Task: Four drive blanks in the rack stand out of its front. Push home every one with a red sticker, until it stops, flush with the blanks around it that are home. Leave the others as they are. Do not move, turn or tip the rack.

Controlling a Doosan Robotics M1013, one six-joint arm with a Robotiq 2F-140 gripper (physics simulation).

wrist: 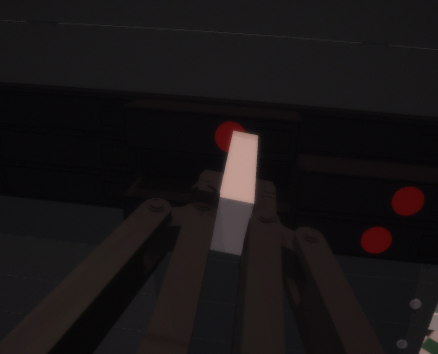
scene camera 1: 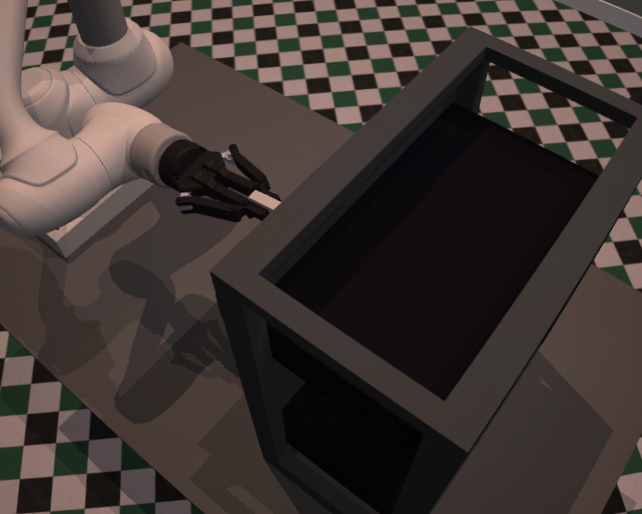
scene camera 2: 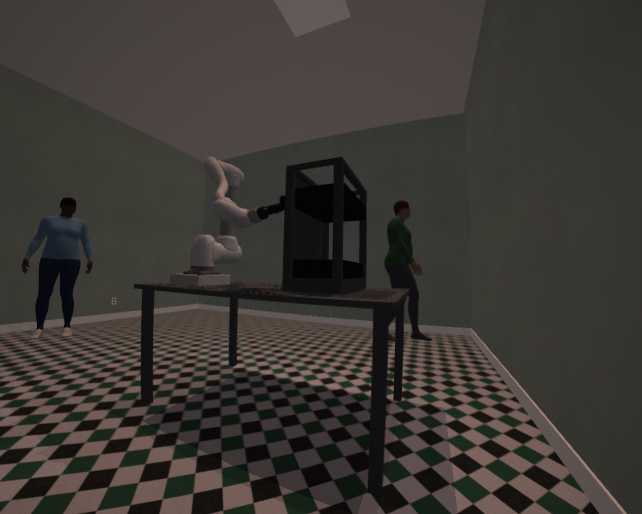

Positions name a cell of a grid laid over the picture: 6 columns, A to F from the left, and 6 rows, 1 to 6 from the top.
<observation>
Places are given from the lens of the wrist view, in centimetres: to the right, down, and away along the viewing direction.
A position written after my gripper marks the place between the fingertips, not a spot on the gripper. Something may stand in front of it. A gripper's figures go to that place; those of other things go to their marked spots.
my gripper (wrist: D3): 1, -1, 21
dark rack (wrist: E3): 8, -4, 23
</observation>
